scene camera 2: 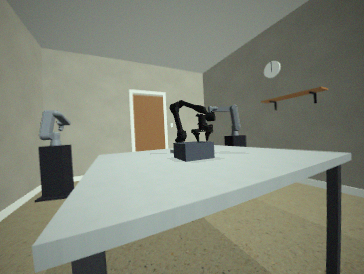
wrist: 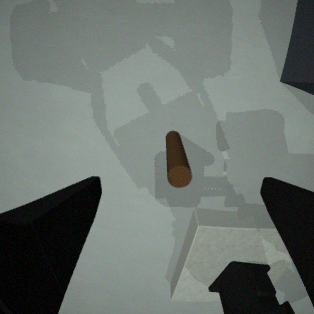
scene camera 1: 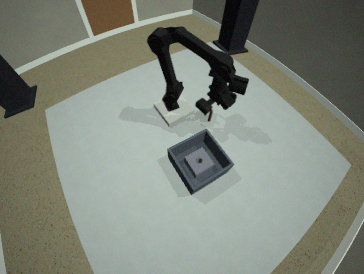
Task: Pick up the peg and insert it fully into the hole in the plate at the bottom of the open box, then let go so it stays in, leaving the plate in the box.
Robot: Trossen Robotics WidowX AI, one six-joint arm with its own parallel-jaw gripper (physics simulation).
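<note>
The brown peg stands upright on the table, between the arm's base and the box. In the wrist view its round top end faces the camera. My gripper is open and empty, pointing down. In the wrist view the peg shows in the gap between its fingertips, with a finger on each side, not touching. In scene camera 1 the arm hides the fingers. The open grey box holds the light plate, with its round hole near the middle and empty.
The arm's pale base block is on the table, near the peg. The box walls rise around the plate. Two grey arms stand on dark pedestals beyond the table. The arm's shadow lies across the tabletop.
</note>
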